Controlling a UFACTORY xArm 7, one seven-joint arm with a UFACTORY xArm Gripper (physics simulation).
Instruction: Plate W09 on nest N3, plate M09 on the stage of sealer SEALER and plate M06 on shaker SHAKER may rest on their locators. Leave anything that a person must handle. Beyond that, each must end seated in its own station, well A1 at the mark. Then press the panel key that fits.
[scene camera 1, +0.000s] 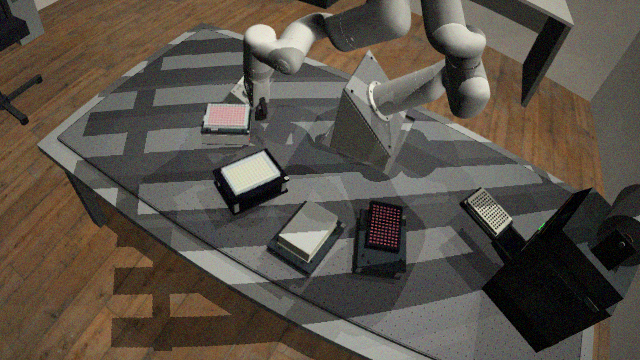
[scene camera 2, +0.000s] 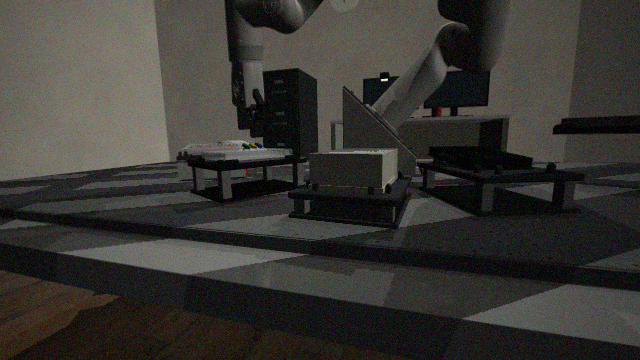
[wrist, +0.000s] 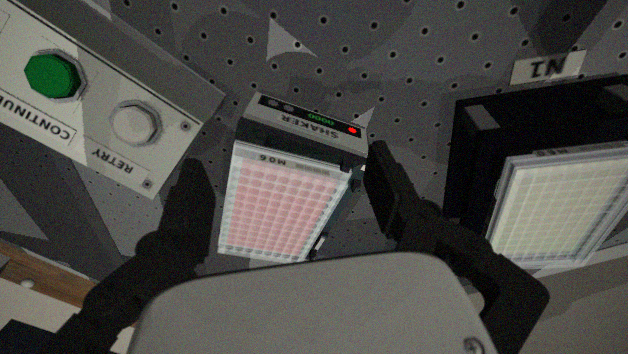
A black plate with red wells shows in scene camera 1 and in scene camera 2; in the wrist view it is out of frame. The same spot on the black plate with red wells: (scene camera 2: 466, 157) is (scene camera 1: 368, 240).
